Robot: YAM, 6 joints.
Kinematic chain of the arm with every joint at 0, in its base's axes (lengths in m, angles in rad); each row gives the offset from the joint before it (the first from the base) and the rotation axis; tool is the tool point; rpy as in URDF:
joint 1: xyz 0 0 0.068 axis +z
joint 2: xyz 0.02 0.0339 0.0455 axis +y
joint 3: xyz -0.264 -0.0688 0 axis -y
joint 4: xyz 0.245 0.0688 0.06 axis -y
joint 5: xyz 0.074 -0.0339 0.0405 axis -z
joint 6: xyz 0.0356 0 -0.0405 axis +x
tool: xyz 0 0 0 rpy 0 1.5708 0
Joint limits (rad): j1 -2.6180..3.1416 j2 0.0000..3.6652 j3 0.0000..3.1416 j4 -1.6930..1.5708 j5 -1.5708..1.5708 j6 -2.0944..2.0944
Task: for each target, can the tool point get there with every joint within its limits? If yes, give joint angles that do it. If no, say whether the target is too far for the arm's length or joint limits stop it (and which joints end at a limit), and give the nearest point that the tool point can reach.
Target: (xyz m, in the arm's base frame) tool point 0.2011 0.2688 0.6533
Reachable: yes | joints 0.9360 2.1076 2.8833 0.3434 0.0696 1.2430
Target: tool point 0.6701 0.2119 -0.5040
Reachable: no: too far | nearest point 0.4727 0.1495 -0.2827 | short by 0.303 m
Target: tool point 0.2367 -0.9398 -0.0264
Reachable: no: too far | nearest point 0.1561 -0.6198 0.0222 | short by 0.334 m
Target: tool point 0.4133 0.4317 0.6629
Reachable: no: too far | nearest point 0.3274 0.3420 0.5448 | short by 0.171 m
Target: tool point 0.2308 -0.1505 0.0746
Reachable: yes | joints -0.5832 2.1852 1.1700 -1.3324 -0.0414 -0.8052
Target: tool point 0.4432 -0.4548 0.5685
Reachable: no: too far | nearest point 0.3651 -0.3747 0.4857 | short by 0.139 m
